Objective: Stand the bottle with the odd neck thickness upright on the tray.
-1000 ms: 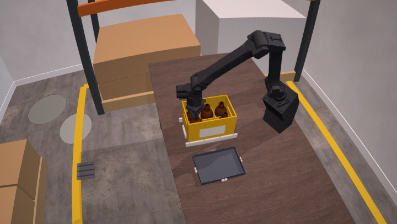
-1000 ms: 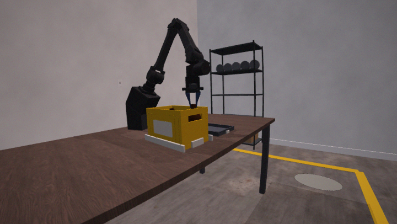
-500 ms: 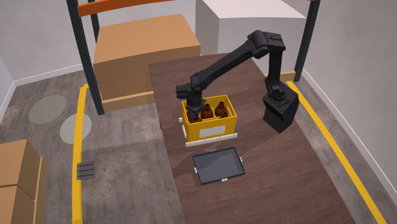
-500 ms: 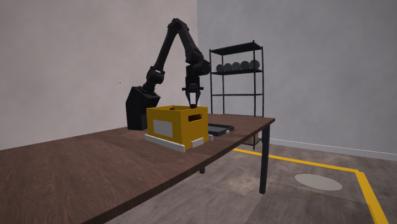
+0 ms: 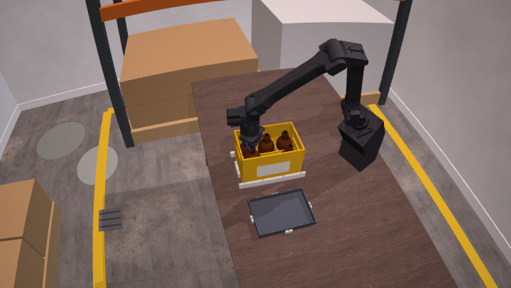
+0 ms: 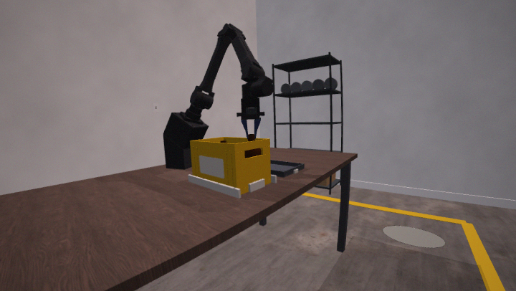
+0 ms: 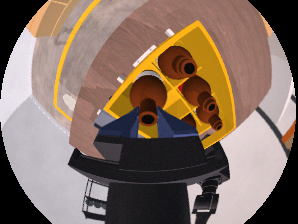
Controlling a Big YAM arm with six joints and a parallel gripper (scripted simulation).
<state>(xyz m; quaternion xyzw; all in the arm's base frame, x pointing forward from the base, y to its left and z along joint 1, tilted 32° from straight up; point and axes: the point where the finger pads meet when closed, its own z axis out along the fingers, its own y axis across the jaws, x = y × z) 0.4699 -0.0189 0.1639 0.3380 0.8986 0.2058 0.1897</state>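
My hand is 70 mm above the glass bottle. The rest, counted from my hand: dark tray: 110 mm behind, 220 mm to the left, 170 mm below; then yellow crate: 80 mm behind, 50 mm to the right, 100 mm below.
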